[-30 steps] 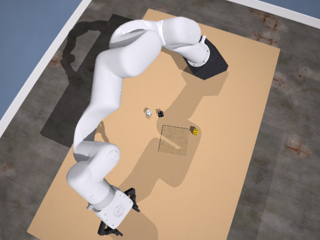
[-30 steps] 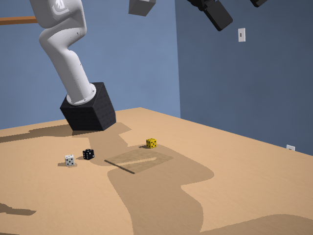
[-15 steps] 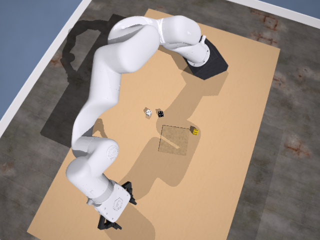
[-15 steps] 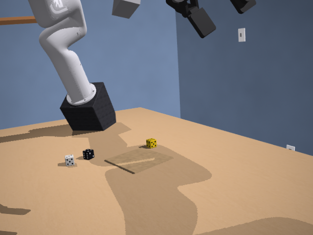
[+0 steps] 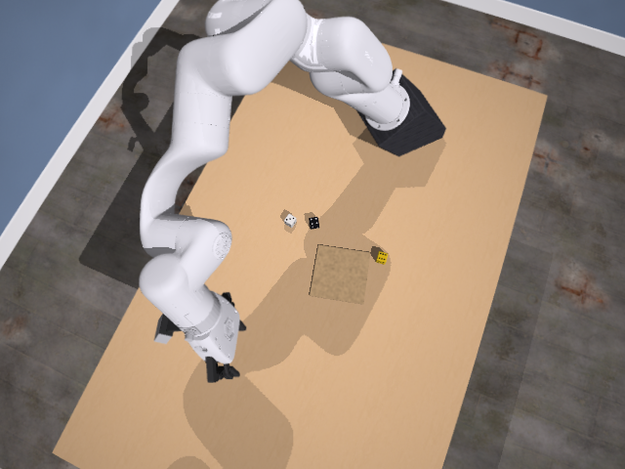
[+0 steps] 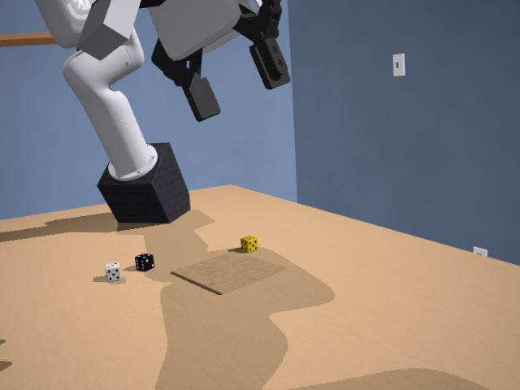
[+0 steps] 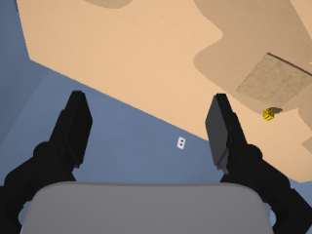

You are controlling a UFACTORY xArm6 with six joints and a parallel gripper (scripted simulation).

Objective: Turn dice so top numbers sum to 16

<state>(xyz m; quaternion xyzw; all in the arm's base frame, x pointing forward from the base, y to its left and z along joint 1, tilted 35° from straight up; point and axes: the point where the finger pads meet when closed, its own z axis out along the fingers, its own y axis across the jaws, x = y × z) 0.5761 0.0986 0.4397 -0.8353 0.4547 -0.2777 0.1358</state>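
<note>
Right now my hand is 38 cm past the white die, 28 cm above it and 7 cm to the left of it. From my hand the other things lie so: tan mat 29 cm below, 29 cm behind, 11 cm to the left; then yellow die 37 cm behind, 28 cm below, 20 cm to the left; then black die 39 cm behind, 28 cm below.
</note>
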